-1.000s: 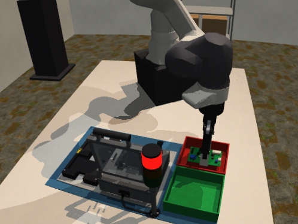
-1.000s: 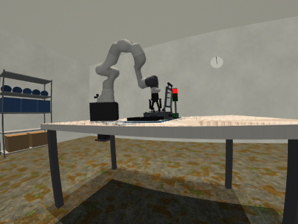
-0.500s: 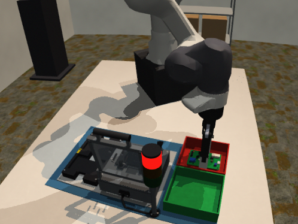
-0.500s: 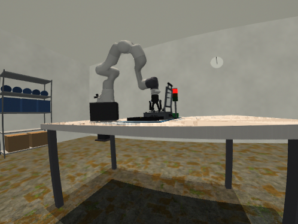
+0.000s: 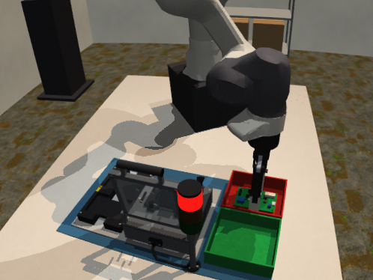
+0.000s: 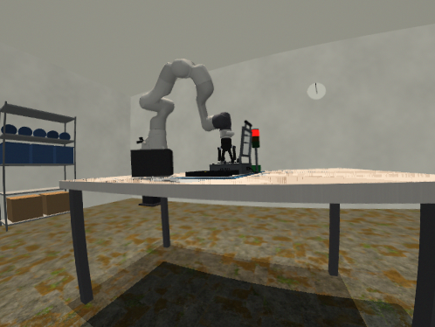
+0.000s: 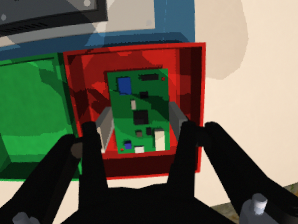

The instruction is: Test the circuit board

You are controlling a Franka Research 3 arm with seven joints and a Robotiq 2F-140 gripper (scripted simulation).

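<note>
The red bin is 3 cm below my hand. The rest, counted from my hand: green bin 15 cm ahead, 3 cm below, 2 cm to the right; tester plate 21 cm to the right, 9 cm ahead, 3 cm above; green circuit board 2 cm below.
</note>
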